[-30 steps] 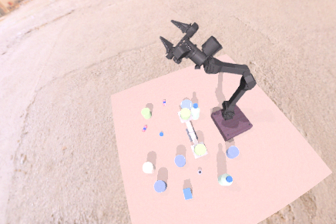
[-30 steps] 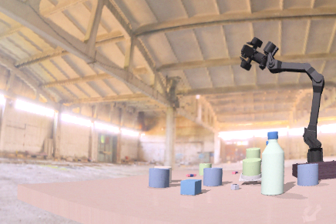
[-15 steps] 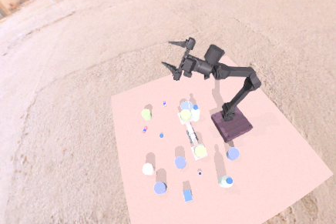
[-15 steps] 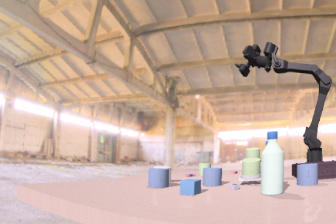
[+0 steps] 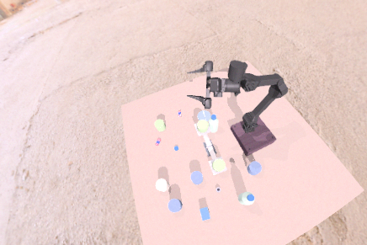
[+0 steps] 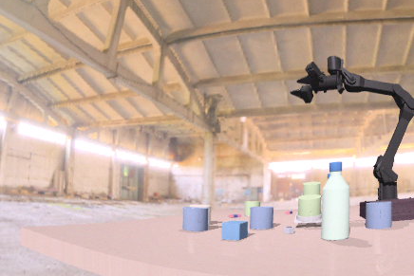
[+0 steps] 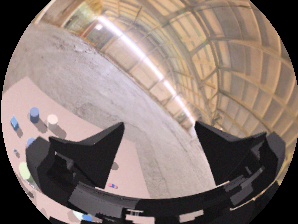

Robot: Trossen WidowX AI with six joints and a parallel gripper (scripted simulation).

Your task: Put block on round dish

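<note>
Now: gripper tip 490 mm above the pale teal block, 230 mm to the right of it and 80 mm past it. From my gripper tip the other things lie so: cream cylinder (490 mm below, 280 mm ahead, 270 mm to the left); pale round dish (530 mm below, 150 mm to the right, 100 mm behind).
</note>
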